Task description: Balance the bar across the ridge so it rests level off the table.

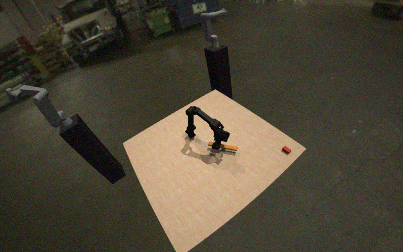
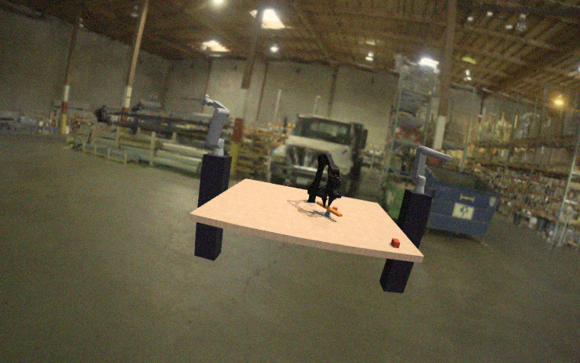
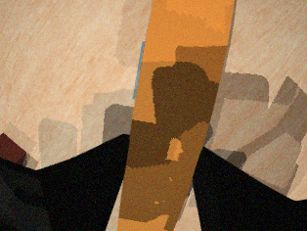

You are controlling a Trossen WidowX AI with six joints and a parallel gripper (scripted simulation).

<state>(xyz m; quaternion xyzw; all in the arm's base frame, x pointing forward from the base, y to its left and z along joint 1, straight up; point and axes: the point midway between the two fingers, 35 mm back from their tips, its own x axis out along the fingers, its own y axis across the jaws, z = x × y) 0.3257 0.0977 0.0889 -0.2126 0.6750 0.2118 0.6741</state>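
My gripper tip is now 2 cm short of the orange bar and 2 cm to the right of it. Also, from my gripper tip: red block (41 cm ahead, 40 cm to the left, 4 cm below); red cube (14 cm behind, 8 cm to the left, 4 cm below).
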